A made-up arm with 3 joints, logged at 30 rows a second.
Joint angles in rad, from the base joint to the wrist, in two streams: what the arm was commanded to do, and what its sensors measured. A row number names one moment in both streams.
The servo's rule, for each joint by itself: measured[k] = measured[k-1] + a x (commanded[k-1-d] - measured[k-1]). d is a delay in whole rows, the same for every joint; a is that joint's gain. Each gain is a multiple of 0.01, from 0.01 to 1. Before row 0 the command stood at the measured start. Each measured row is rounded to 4 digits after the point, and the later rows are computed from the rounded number. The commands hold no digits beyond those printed.
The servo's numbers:
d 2
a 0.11 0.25 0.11
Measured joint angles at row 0:
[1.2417 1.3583 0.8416]
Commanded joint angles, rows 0 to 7:
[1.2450 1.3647 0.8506]
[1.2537 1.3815 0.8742]
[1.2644 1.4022 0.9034]
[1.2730 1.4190 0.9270]
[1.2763 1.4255 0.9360]
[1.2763 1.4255 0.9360]
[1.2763 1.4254 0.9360]
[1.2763 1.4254 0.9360]
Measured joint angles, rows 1 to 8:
[1.2417 1.3583 0.8416]
[1.2417 1.3583 0.8416]
[1.2421 1.3599 0.8426]
[1.2434 1.3653 0.8461]
[1.2457 1.3745 0.8524]
[1.2487 1.3856 0.8606]
[1.2517 1.3956 0.8689]
[1.2544 1.4031 0.8763]

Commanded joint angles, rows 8 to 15:
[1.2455 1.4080 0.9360]
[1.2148 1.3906 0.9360]
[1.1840 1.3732 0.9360]
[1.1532 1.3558 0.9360]
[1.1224 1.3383 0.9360]
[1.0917 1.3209 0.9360]
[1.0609 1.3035 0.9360]
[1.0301 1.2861 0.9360]
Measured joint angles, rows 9 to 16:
[1.2568 1.4087 0.8829]
[1.2589 1.4129 0.8887]
[1.2574 1.4117 0.8939]
[1.2527 1.4064 0.8985]
[1.2451 1.3981 0.9026]
[1.2350 1.3875 0.9063]
[1.2226 1.3752 0.9096]
[1.2082 1.3616 0.9125]

